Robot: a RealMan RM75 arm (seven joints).
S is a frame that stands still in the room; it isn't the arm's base.
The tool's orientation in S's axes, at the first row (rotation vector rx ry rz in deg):
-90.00 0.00 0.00
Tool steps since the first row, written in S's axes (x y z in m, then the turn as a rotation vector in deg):
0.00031 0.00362 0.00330 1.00 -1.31 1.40
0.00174 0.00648 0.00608 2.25 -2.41 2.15
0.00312 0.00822 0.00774 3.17 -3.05 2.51
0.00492 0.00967 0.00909 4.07 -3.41 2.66
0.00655 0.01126 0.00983 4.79 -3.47 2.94
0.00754 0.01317 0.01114 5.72 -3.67 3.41
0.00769 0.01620 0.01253 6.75 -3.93 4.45
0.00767 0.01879 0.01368 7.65 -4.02 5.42
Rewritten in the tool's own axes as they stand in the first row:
0.00031 -0.00330 0.00362 1.00 -1.40 -1.31
0.00174 -0.00608 0.00648 2.25 -2.15 -2.41
0.00312 -0.00774 0.00822 3.17 -2.51 -3.05
0.00492 -0.00909 0.00967 4.07 -2.66 -3.41
0.00655 -0.00983 0.01126 4.79 -2.94 -3.47
0.00754 -0.01114 0.01317 5.72 -3.41 -3.67
0.00769 -0.01253 0.01620 6.75 -4.45 -3.93
0.00767 -0.01368 0.01879 7.65 -5.42 -4.02

